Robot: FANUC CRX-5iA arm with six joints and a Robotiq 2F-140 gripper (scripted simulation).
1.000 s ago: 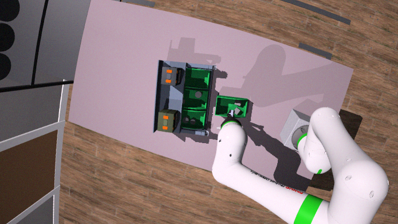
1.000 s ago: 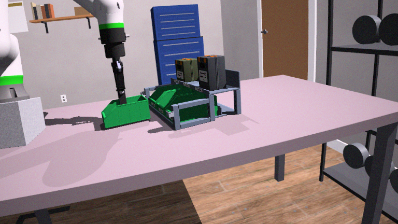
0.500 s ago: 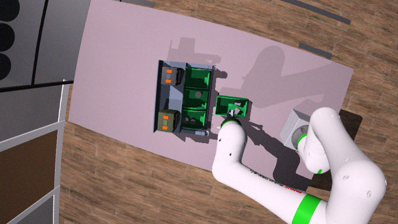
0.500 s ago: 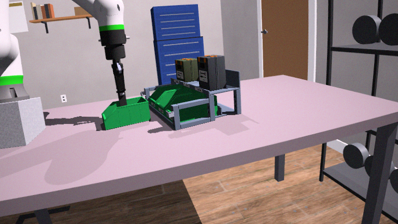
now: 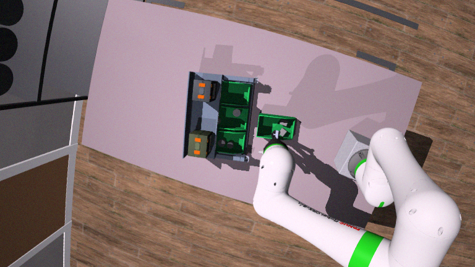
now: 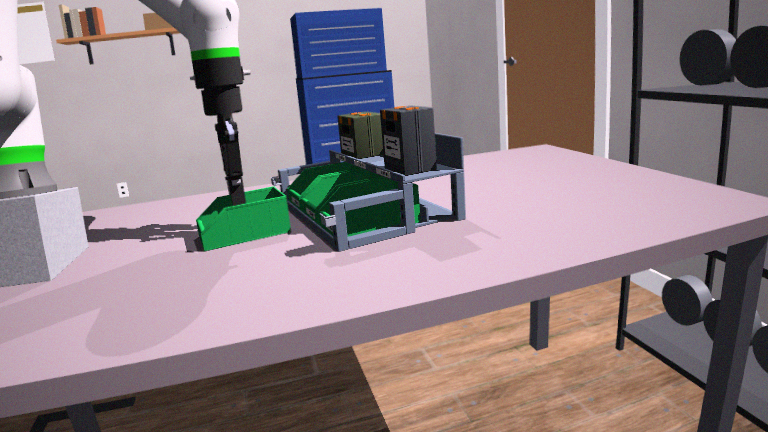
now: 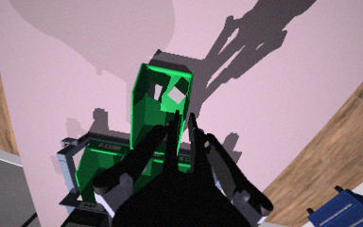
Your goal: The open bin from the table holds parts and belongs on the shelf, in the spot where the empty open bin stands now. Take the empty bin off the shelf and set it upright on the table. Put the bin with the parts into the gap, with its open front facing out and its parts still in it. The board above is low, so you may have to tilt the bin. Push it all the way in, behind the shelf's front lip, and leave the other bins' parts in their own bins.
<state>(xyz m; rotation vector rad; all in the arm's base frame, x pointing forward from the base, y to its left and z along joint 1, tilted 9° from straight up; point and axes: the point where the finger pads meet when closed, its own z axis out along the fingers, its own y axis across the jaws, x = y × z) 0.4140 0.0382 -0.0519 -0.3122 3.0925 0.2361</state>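
Now: the round part 200 mm ahead of my hand, 50 mm to the right of it and 60 mm below it. From my hand the other things lie so: grey shelf (250 mm ahead, 20 mm to the right, 10 mm below); then dark grey box (340 mm ahead, 120 mm to the right, 90 mm above).
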